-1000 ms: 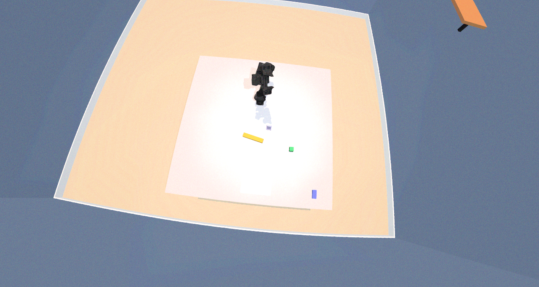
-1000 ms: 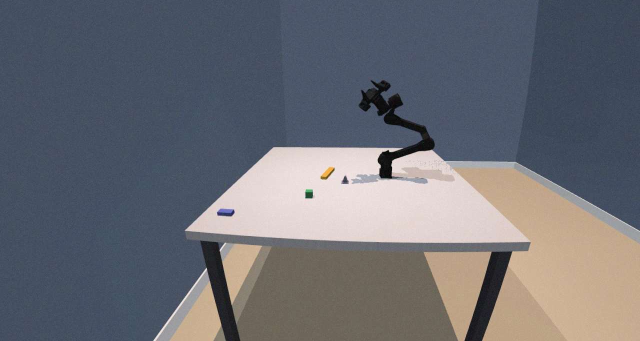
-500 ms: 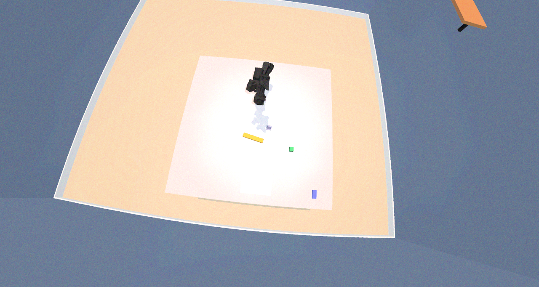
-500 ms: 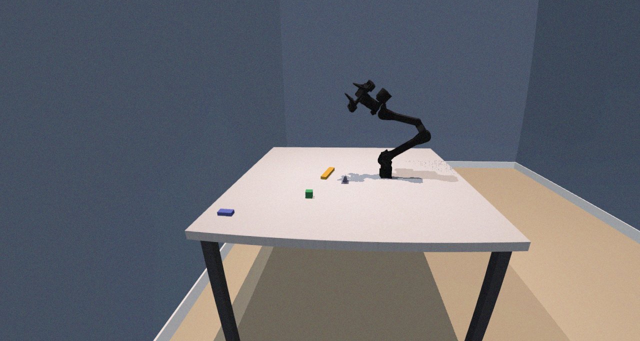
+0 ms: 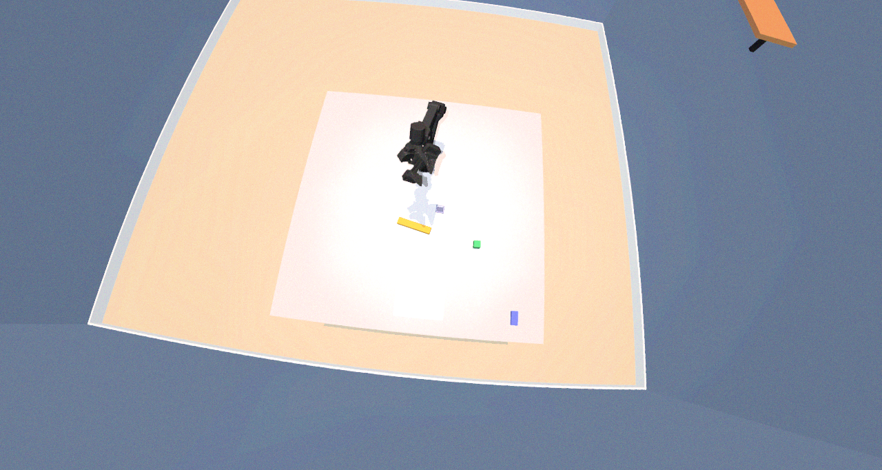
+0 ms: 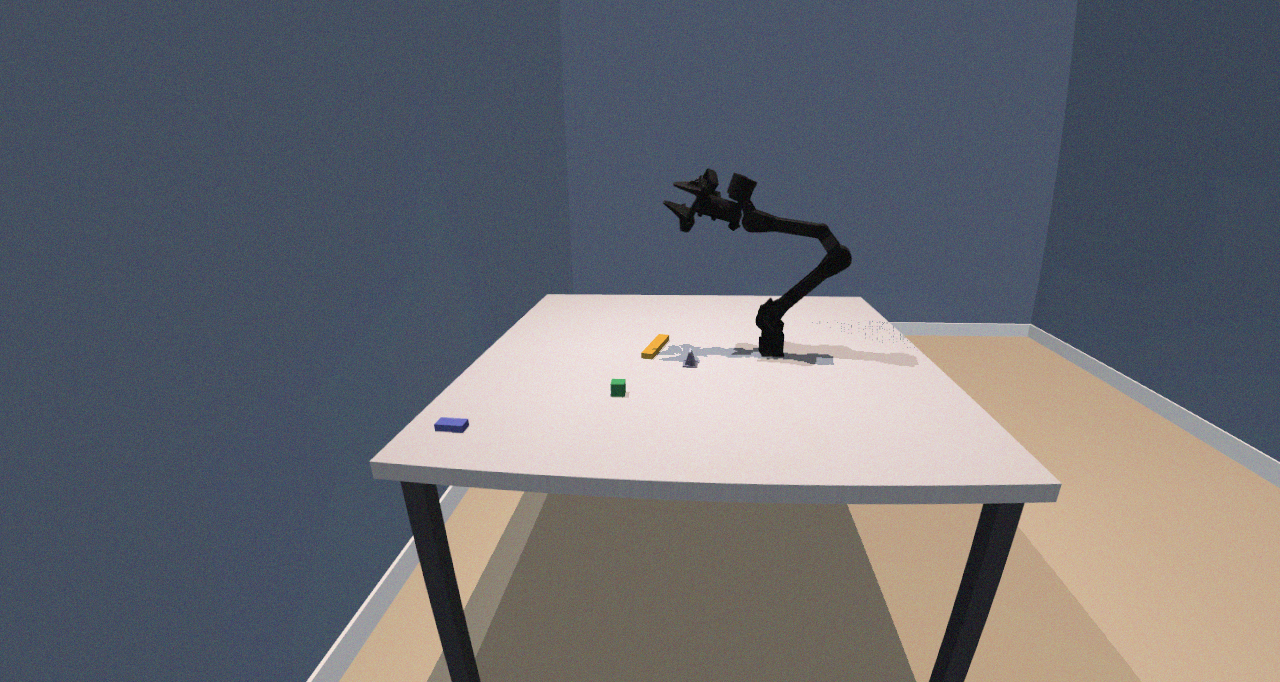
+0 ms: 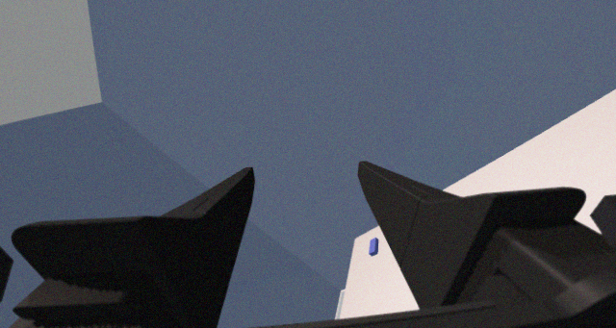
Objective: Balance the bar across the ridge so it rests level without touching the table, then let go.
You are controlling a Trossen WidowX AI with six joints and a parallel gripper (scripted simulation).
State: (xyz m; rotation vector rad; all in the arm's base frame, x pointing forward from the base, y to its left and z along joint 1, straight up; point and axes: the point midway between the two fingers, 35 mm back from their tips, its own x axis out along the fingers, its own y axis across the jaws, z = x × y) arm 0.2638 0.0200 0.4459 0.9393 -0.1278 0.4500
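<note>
The yellow bar lies 40 mm ahead of my gripper tip, 50 mm to the right of it and 450 mm below it. From my gripper tip the other things lie so: green cube 110 mm ahead, 270 mm to the left, 440 mm below; flat blue block 450 mm ahead, 470 mm to the left, 450 mm below.
</note>
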